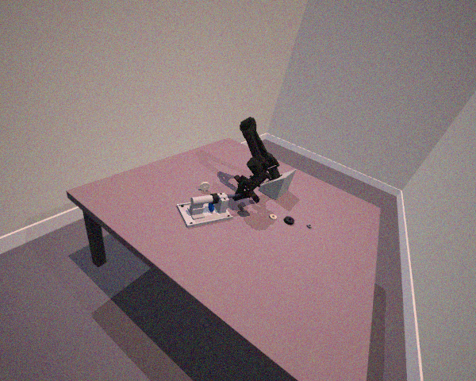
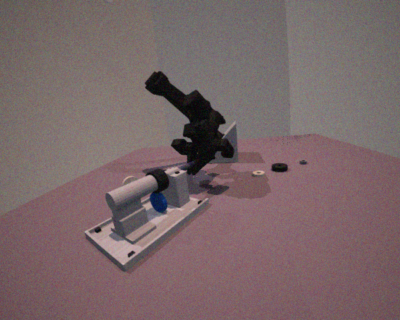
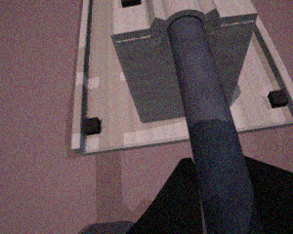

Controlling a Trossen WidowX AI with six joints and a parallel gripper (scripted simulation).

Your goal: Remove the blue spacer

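My gripper tip is 50 mm short of the dark shaft, 30 mm to the left of it and 30 mm below it. Also, from my gripper tip: grey ring: 370 mm to the left, 190 mm behind, 50 mm below; black spacer: 90 mm ahead, 50 mm to the right, 20 mm above; blue spacer: 100 mm ahead, 60 mm to the right, 20 mm below.
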